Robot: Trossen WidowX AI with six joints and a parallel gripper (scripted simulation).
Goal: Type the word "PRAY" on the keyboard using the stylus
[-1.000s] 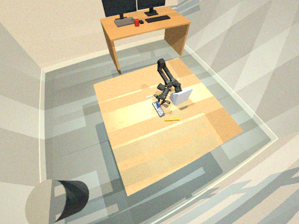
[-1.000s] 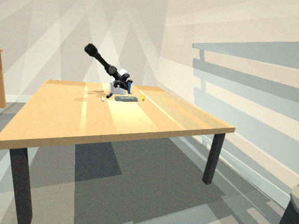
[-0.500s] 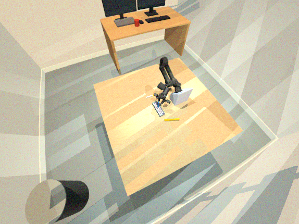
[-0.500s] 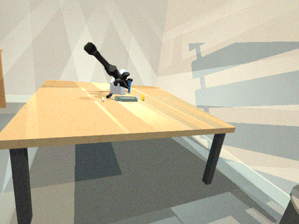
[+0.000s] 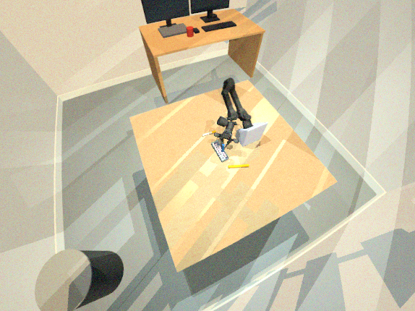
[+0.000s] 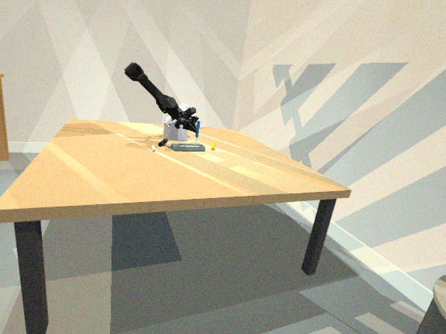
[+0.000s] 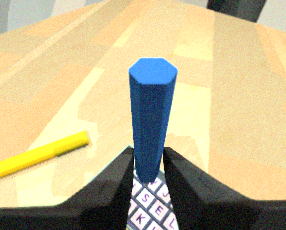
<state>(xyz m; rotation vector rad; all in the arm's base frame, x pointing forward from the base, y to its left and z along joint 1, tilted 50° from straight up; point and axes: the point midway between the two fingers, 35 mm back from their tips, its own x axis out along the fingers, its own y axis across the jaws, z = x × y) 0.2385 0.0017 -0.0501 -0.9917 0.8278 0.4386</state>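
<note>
Now: gripper tip 140 mm to the right of the yellow cylinder, 100 mm above it and 70 mm past it. Round my gripper tip: dark marker: 160 mm to the right, 110 mm behind, 90 mm below; then small white pen: 230 mm to the right, 100 mm below, 20 mm behind; then blue stylus: 20 mm below.
</note>
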